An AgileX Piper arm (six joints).
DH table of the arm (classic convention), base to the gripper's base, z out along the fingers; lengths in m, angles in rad. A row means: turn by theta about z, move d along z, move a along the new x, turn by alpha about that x. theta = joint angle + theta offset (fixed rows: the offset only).
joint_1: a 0  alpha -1.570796  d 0.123  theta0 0
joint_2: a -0.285  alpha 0  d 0  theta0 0.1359
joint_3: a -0.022  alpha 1.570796  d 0  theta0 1.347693
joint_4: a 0  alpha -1.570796  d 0.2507  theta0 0
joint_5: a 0  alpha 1.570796  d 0  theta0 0
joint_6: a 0  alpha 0  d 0.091  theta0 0
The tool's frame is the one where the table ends.
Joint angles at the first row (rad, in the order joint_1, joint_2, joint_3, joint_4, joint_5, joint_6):
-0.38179 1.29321 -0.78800 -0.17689 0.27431 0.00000
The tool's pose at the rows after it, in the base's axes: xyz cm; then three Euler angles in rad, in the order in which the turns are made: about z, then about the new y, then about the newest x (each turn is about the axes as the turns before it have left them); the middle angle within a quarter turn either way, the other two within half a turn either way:
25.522 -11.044 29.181 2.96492 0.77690 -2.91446
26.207 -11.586 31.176 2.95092 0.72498 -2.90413
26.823 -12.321 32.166 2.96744 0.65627 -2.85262
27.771 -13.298 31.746 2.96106 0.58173 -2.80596
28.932 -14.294 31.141 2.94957 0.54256 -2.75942
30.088 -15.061 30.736 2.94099 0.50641 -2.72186
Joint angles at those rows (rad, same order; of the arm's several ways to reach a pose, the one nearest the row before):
-0.38177 1.31715 -0.93838 -0.17502 0.48609 0.00886
-0.38179 1.34609 -1.05621 -0.18615 0.62658 0.00787
-0.38178 1.38682 -1.14487 -0.23778 0.73690 0.01142
-0.38181 1.44909 -1.19989 -0.30903 0.80390 0.04597
-0.38087 1.51203 -1.24404 -0.38376 0.83033 0.09788
-0.37643 1.57083 -1.29523 -0.43903 0.86588 0.13300

